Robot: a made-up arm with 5 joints.
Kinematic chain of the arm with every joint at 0, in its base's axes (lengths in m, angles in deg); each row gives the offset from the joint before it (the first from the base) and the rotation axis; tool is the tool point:
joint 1: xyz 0 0 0.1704 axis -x
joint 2: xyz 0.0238 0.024 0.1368 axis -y
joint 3: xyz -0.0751 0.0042 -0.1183 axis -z
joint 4: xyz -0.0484 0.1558 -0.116 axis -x
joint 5: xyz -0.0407 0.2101 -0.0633 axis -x
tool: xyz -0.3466 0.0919 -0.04
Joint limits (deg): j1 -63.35..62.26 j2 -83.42..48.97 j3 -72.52..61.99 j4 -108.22..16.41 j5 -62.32..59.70
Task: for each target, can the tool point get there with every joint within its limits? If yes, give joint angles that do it. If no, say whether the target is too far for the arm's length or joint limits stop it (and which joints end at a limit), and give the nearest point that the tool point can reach.
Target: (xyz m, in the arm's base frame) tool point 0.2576 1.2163 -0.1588
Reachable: no: too far | nearest point 0.1732 0.6646 -0.0095 | short by 0.578 m
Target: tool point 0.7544 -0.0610 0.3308
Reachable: no: joint limits stop it (at a limit: joint 1, joint 2, joint 3, joint 4) | nearest point 0.3993 0.3465 0.6722 | short by 0.639 m
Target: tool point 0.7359 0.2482 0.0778
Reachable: no: joint limits stop it (at a limit: joint 2, joint 3, joint 4) | nearest point 0.3960 0.5634 -0.0398 | short by 0.478 m
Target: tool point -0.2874 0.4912 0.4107
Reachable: yes | joints -15.57 7.89 25.71 -58.87 -32.97
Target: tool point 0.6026 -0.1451 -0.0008
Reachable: no: joint limits stop it (at a limit: joint 1, joint 2, joint 3, joint 4, joint 5) | nearest point 0.3691 0.1239 -0.4021 | short by 0.537 m
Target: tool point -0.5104 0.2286 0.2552
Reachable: yes | joints 42.89 -1.71 -11.51 -90.21 -50.85
